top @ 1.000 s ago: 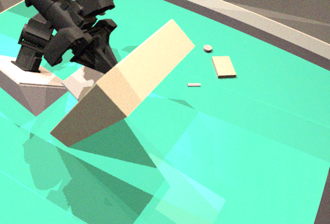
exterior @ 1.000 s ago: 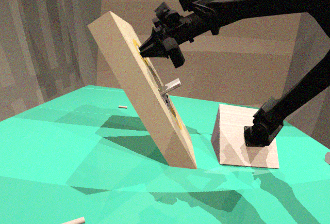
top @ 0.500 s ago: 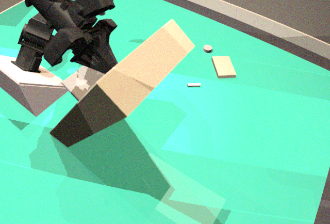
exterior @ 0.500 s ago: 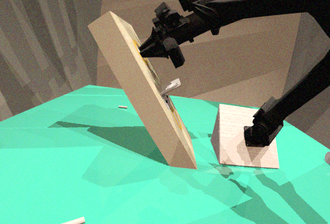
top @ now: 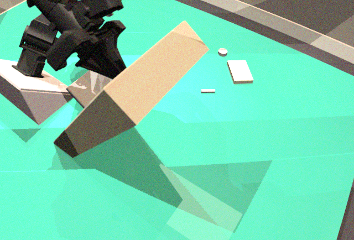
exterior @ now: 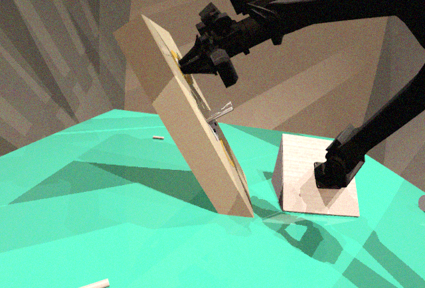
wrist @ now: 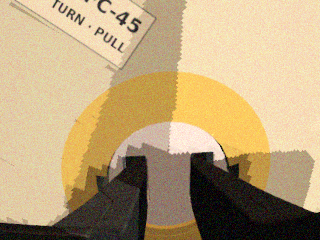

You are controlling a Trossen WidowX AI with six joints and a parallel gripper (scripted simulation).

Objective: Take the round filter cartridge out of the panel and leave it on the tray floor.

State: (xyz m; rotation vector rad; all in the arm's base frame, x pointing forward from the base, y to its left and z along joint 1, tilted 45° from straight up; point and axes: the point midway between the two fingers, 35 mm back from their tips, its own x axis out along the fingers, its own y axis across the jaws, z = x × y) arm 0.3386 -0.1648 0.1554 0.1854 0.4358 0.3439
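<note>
Now: gripper tip 90 mm past the grey ledge and 90 mm above it. The rest, counted from my gripper tip: round filter cartridge (10 mm ahead, 10 mm below); then tan service panel (40 mm behind, 80 mm below).
</note>
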